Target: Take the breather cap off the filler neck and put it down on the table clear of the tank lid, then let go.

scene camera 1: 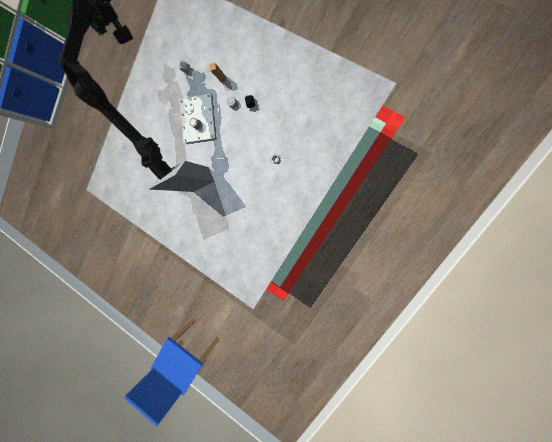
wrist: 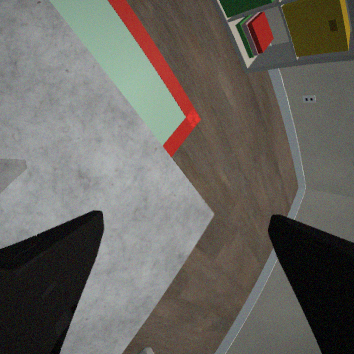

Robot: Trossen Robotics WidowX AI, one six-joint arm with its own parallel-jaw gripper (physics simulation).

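Seen in the pictures: gripper, fingertip midpoint: (scene camera 1: 118,14) (wrist: 188,222); arm's base at its link origin: (scene camera 1: 164,174).
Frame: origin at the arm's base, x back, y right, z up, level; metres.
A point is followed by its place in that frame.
The tank lid (scene camera 1: 208,131) @(x -0.246, y -0.095, z -0.230 m) is a pale rectangular plate with small dark bolts along its rim, left of centre on the table in the scene view. A short round piece with a beige top (scene camera 1: 195,123) @(x -0.237, y -0.149, z -0.184 m) stands on it and looks like the breather cap on the filler neck; the joint between them is too small to make out. My gripper (scene camera 1: 187,202) (wrist: 188,222) @(x -0.391, y -0.581, z 0.014 m) is open, its two dark wedge fingers wide apart with nothing between them. In the scene view it is below the lid, apart from the cap. The lid and cap cannot be made out in the wrist view.
Near the lid are a grey knob (scene camera 1: 185,66) @(x -0.419, y -0.385, z -0.203 m), an orange block (scene camera 1: 217,71) @(x -0.497, y -0.185, z -0.158 m), a pale cylinder (scene camera 1: 232,103) @(x -0.434, y -0.064, z -0.212 m) and a black cylinder (scene camera 1: 250,101) @(x -0.496, y 0.014, z -0.201 m). A small ringed part (scene camera 1: 273,159) @(x -0.357, y 0.272, z -0.230 m) lies farther right. A green strip (scene camera 1: 327,205) (wrist: 127,70) with red edging borders the grey table top (scene camera 1: 295,105) @(x -0.622, y 0.188, z -0.244 m) (wrist: 60,110) @(x -0.326, y -0.625, z -0.244 m).
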